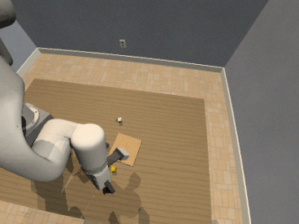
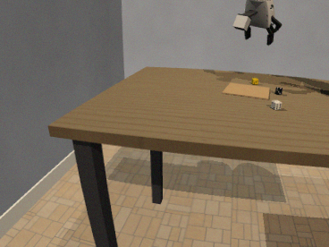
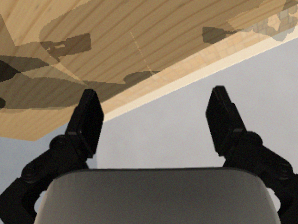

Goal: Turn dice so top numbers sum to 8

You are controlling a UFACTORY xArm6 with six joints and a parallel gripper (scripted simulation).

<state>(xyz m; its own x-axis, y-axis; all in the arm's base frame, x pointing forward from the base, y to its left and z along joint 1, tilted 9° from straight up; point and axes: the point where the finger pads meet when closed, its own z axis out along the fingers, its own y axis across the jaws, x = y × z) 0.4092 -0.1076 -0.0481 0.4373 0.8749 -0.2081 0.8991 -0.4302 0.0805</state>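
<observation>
The yellow die lies 150 mm below my hand and 50 mm to the left of it. Round my hand: black die 150 mm to the left, 150 mm below, 90 mm behind; then tan mat 170 mm to the left, 160 mm below, 20 mm ahead; then white die 310 mm to the left, 150 mm below, 70 mm behind.
</observation>
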